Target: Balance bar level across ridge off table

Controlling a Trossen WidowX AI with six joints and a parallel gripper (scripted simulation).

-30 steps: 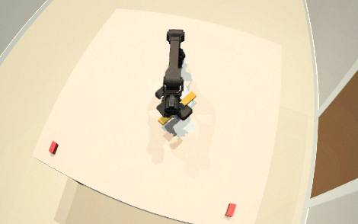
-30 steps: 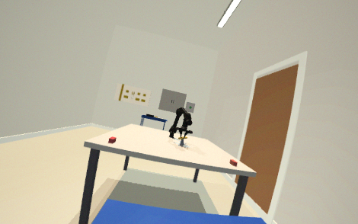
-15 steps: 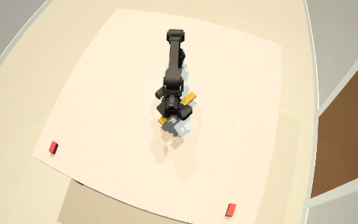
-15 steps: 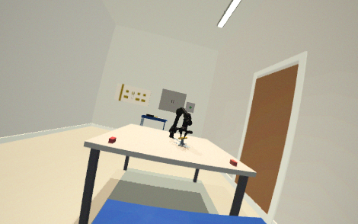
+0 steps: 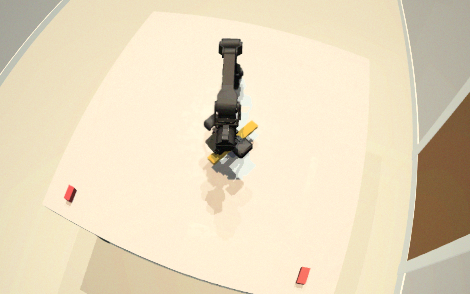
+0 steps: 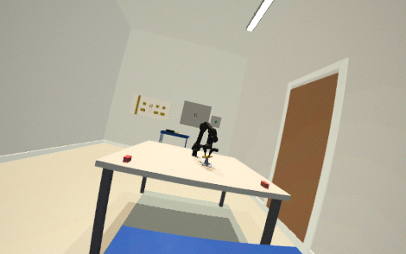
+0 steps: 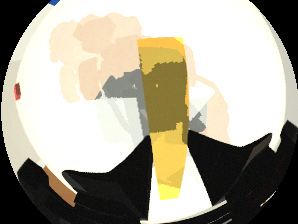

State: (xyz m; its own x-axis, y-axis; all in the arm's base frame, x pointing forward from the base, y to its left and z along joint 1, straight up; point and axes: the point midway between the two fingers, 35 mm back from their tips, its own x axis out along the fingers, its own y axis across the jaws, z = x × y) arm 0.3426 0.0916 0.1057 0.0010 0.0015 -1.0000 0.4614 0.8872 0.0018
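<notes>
The bar is 3 cm behind my gripper tip and 1 cm to the left of it.
</notes>
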